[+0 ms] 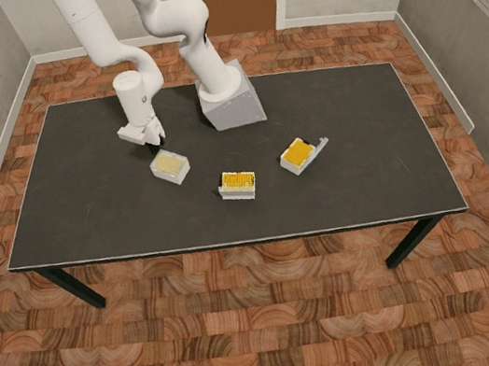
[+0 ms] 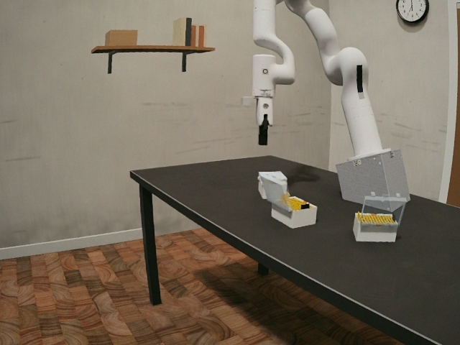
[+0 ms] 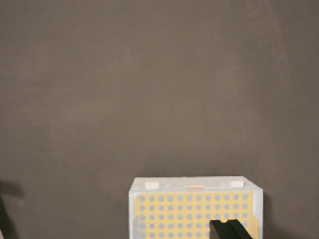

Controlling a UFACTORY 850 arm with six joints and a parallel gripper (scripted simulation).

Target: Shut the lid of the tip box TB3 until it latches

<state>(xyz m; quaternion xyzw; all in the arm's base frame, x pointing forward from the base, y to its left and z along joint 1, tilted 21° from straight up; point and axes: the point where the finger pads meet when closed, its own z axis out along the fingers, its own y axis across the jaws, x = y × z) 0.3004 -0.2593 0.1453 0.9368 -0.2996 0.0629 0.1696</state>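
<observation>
Now: the label 20 cm below my hand, 8 cm behind it and 6 cm to the left of it. Also, from my hand: box lid: 25 cm to the left, 18 cm ahead, 10 cm below; then tip box: 27 cm to the left, 14 cm below, 13 cm ahead.
</observation>
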